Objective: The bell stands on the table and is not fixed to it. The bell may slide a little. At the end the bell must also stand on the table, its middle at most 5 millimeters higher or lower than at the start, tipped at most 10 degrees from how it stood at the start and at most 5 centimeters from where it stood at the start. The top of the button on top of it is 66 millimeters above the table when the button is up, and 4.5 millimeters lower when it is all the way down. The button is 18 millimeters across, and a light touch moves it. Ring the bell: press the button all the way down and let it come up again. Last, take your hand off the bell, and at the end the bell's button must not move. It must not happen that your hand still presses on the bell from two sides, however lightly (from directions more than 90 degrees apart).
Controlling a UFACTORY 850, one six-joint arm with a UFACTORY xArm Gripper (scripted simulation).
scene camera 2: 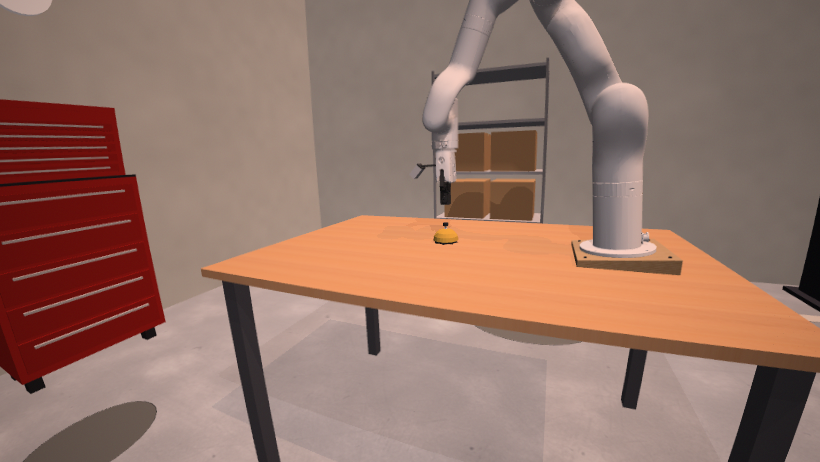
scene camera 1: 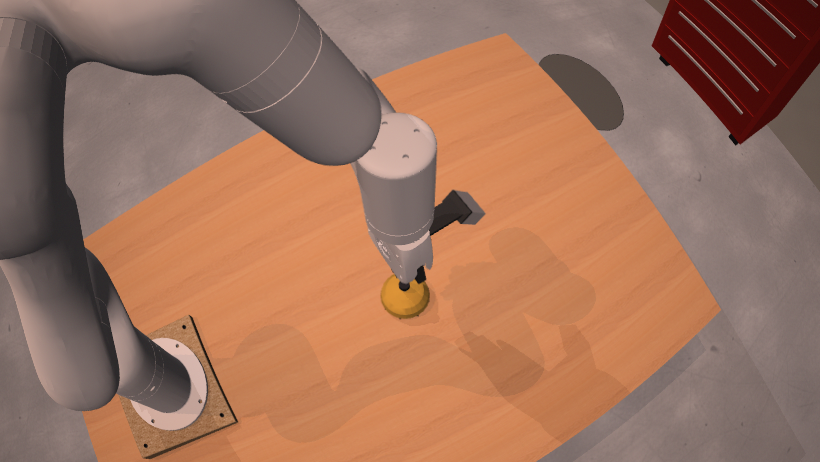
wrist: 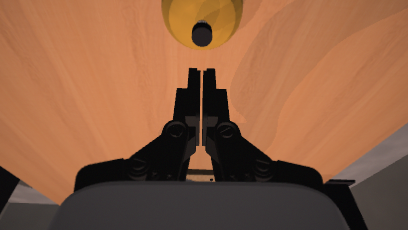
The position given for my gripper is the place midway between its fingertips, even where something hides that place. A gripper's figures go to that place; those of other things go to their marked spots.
Labels:
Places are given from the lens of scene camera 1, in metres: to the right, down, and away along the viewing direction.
my gripper (scene camera 1: 403,269): -0.01, 0.06, 0.84
yellow bell (scene camera 1: 407,304): 0.00, 0.12, 0.91

